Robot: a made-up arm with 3 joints. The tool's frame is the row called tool.
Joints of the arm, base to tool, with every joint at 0 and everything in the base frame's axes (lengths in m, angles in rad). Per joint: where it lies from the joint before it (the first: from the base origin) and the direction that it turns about. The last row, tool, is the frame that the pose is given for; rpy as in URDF.
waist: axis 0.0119 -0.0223 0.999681 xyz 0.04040 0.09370 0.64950
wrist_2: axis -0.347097 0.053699 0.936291 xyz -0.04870 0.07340 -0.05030
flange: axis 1 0 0 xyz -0.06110 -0.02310 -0.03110
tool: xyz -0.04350 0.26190 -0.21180 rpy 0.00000 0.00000 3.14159
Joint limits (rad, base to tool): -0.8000..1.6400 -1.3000..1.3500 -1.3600..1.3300
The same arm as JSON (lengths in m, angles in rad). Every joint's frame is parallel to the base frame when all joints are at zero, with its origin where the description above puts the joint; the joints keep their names.
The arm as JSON. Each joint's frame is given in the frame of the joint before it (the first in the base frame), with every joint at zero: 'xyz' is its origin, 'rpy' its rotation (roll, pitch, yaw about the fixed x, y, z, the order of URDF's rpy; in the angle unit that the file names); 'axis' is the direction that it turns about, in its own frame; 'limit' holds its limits. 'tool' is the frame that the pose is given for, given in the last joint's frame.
{"units": {"length": "m", "angle": "rad"}, "joints": [{"name": "waist", "type": "revolute", "origin": {"xyz": [0.0404, 0.0937, 0.6495], "rpy": [0.0, 0.0, 0.0]}, "axis": [0.0119, -0.0223, 0.999681], "limit": {"lower": -0.8, "upper": 1.64}}, {"name": "wrist_2", "type": "revolute", "origin": {"xyz": [-0.0487, 0.0734, -0.0503], "rpy": [0.0, 0.0, 0.0]}, "axis": [-0.347097, 0.053699, 0.936291], "limit": {"lower": -1.3, "upper": 1.35}}, {"name": "flange", "type": "revolute", "origin": {"xyz": [-0.0611, -0.0231, -0.0311], "rpy": [0.0, 0.0, 0.0]}, "axis": "+x", "limit": {"lower": -1.36, "upper": 1.33}}], "tool": {"origin": {"xyz": [-0.0435, 0.2619, -0.2118], "rpy": [0.0, 0.0, 3.1416]}}}
